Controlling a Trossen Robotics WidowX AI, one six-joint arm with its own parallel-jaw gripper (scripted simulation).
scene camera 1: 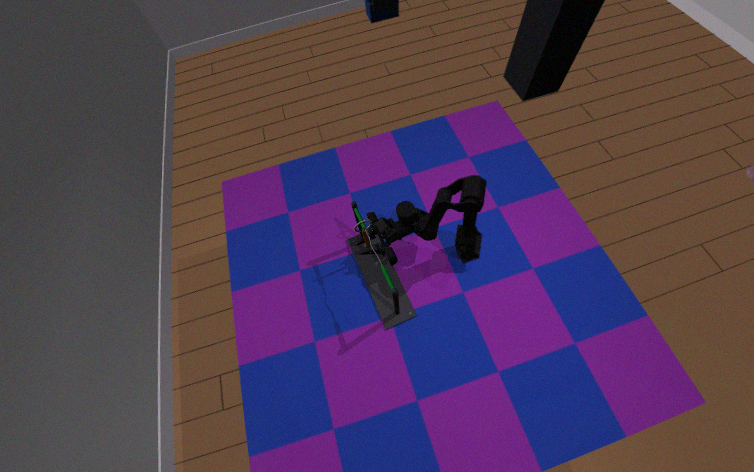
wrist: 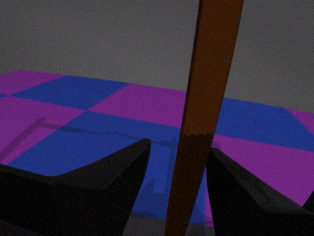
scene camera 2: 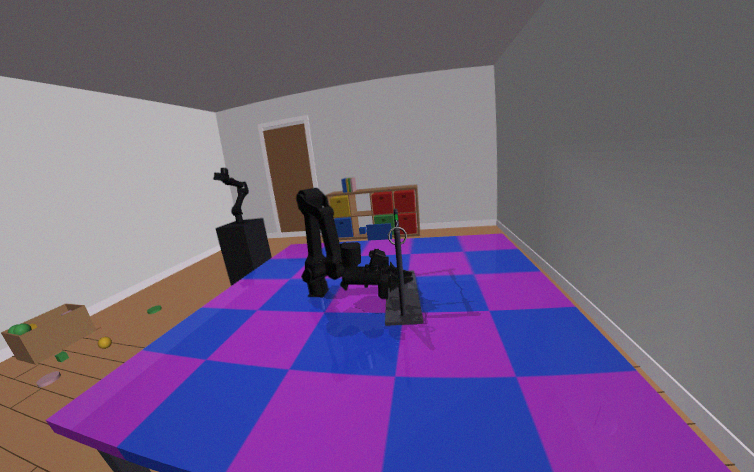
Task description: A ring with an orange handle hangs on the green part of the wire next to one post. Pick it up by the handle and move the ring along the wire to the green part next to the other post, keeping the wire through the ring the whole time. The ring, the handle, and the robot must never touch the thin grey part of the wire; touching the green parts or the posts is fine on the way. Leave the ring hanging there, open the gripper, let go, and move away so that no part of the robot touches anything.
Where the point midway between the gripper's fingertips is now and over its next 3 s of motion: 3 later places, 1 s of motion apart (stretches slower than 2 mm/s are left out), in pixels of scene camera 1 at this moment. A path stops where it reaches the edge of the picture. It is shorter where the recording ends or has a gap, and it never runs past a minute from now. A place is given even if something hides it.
My gripper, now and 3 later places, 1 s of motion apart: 358, 249; 357, 247; 359, 253; 364, 261
